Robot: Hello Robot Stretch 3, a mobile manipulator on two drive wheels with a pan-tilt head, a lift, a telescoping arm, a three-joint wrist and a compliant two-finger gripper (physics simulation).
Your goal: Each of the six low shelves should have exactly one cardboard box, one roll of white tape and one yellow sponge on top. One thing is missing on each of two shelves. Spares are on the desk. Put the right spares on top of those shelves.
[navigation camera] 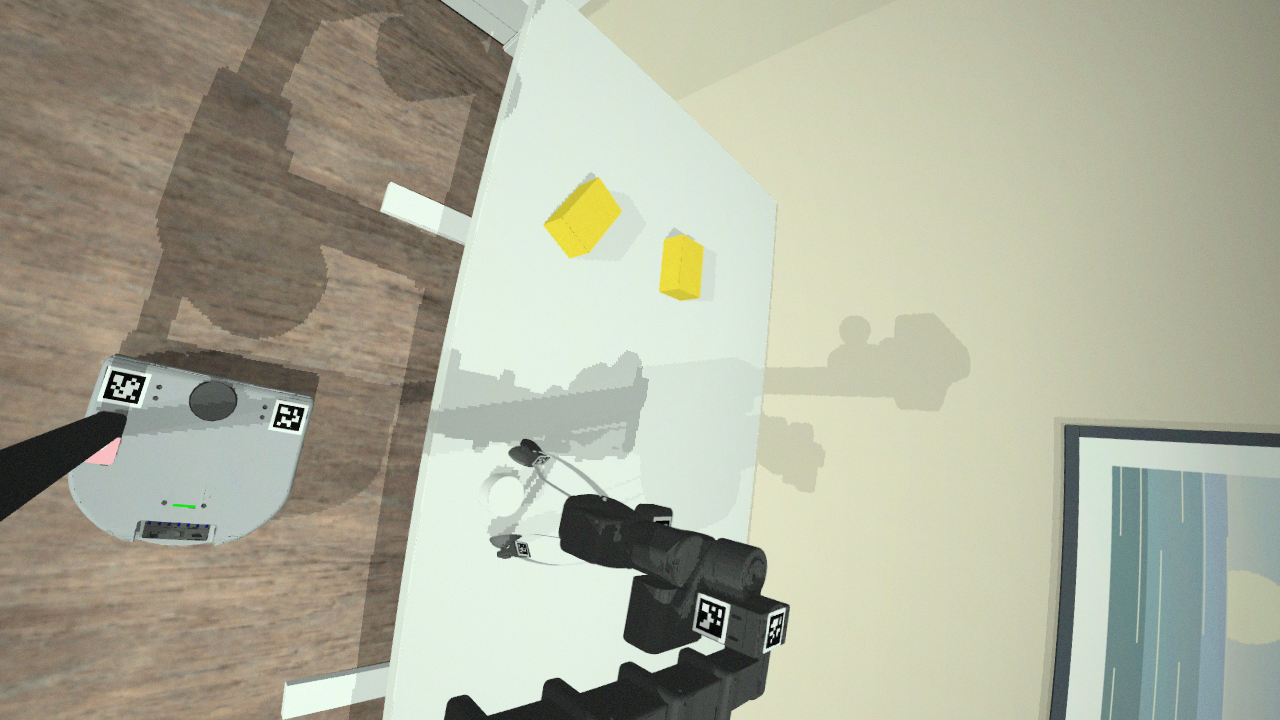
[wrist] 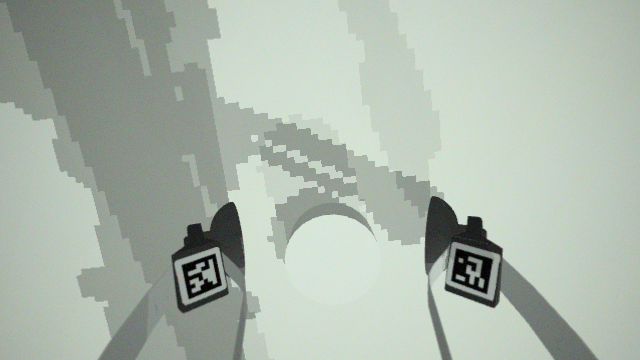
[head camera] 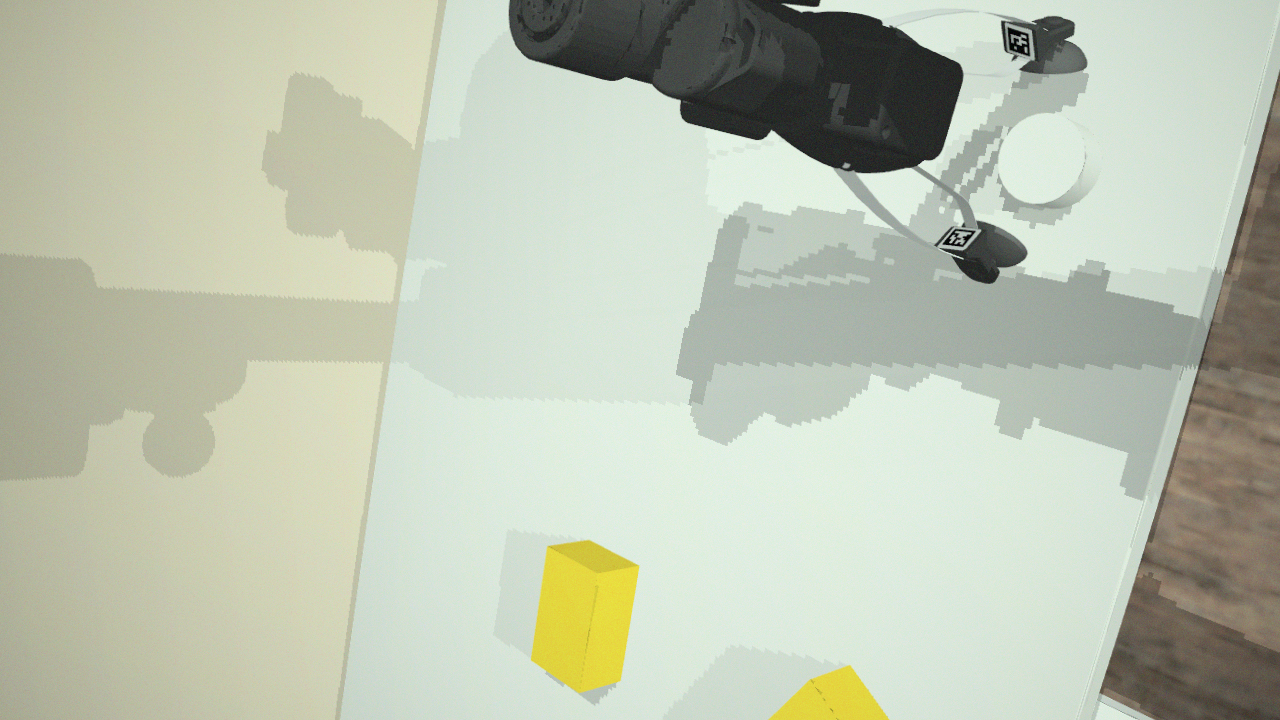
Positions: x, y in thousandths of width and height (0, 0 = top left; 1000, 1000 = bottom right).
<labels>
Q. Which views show the gripper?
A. The navigation camera view, the wrist view and the head camera view: all of them.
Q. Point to the gripper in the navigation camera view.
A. At 396, 687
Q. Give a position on a white desk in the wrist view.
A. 201, 357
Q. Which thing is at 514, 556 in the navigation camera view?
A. A white desk.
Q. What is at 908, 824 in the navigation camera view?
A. A framed picture.
</labels>
